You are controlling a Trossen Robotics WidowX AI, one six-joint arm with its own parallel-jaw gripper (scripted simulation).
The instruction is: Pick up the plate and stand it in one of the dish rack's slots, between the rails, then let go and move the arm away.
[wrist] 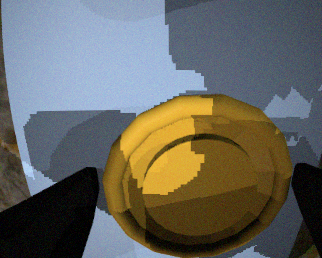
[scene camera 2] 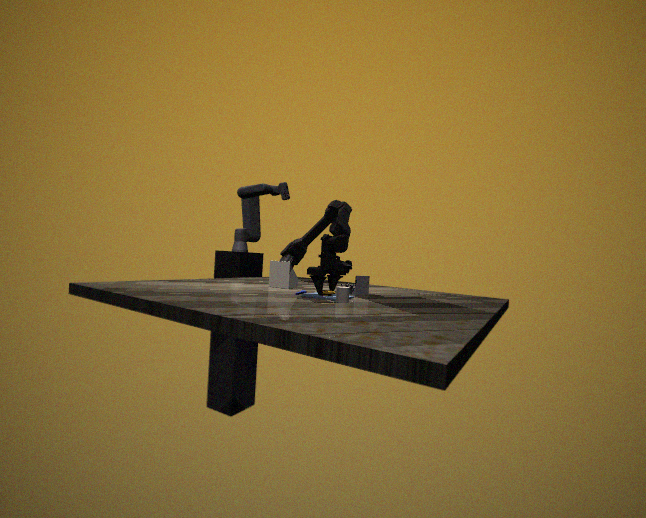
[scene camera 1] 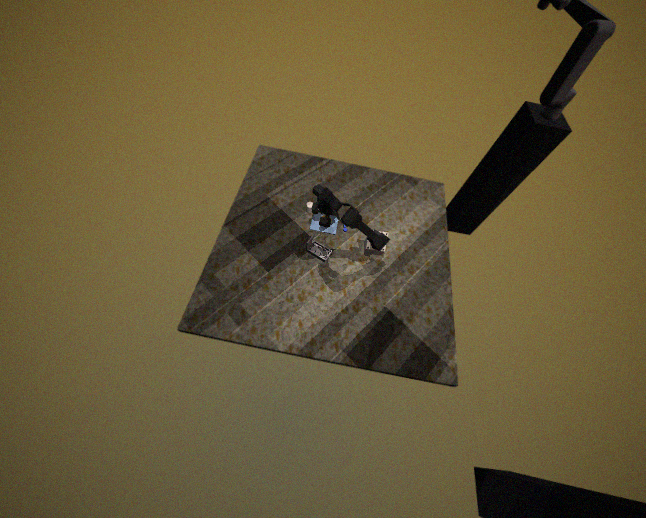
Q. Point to a light blue mat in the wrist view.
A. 80, 80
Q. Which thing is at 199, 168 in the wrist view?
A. A yellow plate.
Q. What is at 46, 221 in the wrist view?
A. My gripper.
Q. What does my gripper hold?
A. Nothing.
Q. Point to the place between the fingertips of my gripper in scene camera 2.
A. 325, 294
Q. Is my gripper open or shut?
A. Open.
